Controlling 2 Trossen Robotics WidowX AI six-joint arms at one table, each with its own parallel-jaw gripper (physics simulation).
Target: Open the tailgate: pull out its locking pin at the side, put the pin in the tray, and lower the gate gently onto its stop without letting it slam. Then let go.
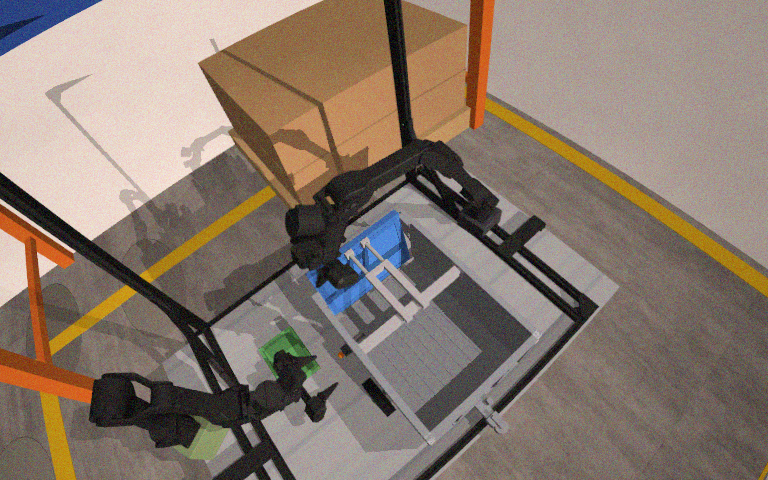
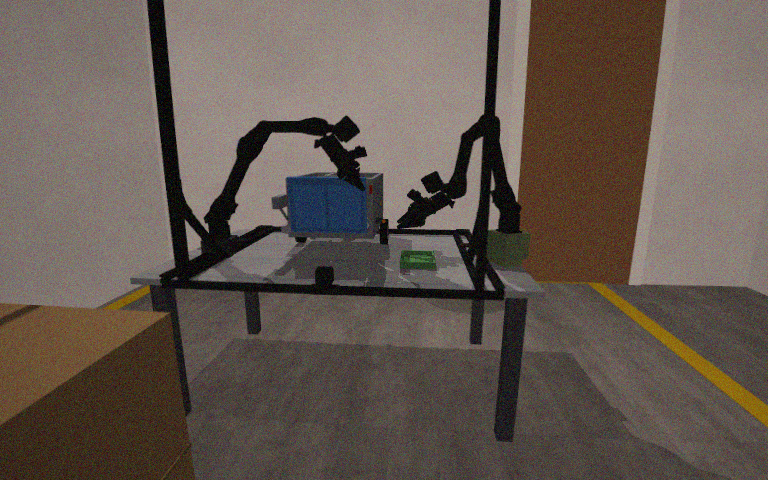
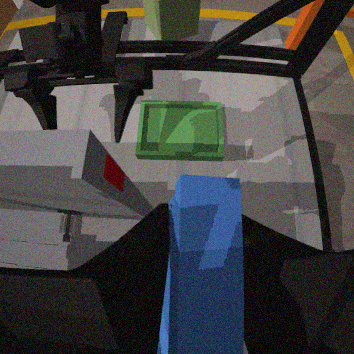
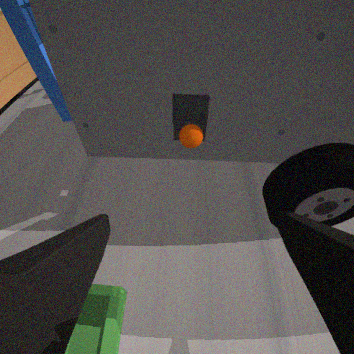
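The blue tailgate stands upright at the end of the grey truck bed. My left gripper is shut on its upper edge. The locking pin's orange knob sits at a dark recess low on the bed's side; its shaft is hidden. My right gripper is open and empty, apart from the knob. The green tray lies on the table beside the bed.
A black wheel is beside the recess. Pale bars cross over the bed. A pale green block is by the right arm's base. Large cartons stand beyond the table edge.
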